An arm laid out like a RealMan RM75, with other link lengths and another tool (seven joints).
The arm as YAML. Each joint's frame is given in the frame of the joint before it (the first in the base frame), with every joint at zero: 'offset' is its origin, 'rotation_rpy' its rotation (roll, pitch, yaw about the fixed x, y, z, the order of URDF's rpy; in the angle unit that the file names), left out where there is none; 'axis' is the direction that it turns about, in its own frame. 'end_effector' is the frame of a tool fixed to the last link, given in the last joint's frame.
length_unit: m
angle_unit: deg
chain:
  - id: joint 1
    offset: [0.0, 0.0, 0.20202]
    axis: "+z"
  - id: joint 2
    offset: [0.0, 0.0, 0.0]
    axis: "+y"
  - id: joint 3
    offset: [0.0, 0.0, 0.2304]
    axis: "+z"
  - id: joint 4
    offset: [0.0, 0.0, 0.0]
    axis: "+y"
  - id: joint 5
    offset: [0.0, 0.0, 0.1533]
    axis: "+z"
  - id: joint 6
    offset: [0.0, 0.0, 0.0]
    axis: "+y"
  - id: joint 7
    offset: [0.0, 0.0, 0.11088]
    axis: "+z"
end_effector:
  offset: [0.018, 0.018, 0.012]
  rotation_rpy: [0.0, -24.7, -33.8]
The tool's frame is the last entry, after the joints.
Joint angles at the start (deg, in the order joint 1, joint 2, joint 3, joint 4, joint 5, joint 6, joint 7):
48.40, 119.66, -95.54, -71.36, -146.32, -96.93, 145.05
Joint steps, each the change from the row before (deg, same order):
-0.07, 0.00, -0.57, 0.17, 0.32, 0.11, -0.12
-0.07, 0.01, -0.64, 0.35, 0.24, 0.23, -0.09
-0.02, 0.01, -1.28, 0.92, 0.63, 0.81, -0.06
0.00, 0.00, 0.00, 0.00, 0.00, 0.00, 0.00
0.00, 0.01, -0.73, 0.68, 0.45, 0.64, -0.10
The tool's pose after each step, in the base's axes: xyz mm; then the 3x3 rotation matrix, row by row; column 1 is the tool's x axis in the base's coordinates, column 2 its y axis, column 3 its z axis. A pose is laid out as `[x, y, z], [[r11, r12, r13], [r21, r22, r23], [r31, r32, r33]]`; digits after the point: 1 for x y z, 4 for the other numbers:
[129.9, 249.4, -43.0], [[0.9547, 0.2166, 0.2042], [0.2420, -0.9642, -0.1084], [0.1734, 0.1528, -0.9729]]
[131.0, 248.3, -44.3], [[0.9537, 0.2171, 0.2083], [0.2446, -0.9626, -0.1166], [0.1752, 0.1621, -0.9711]]
[132.7, 246.6, -47.5], [[0.9526, 0.2176, 0.2127], [0.2483, -0.9599, -0.1300], [0.1759, 0.1767, -0.9684]]
[132.7, 246.6, -47.5], [[0.9526, 0.2176, 0.2127], [0.2483, -0.9599, -0.1300], [0.1759, 0.1767, -0.9684]]
[133.9, 245.7, -49.6], [[0.9524, 0.2179, 0.2133], [0.2501, -0.9584, -0.1378], [0.1744, 0.1846, -0.9672]]

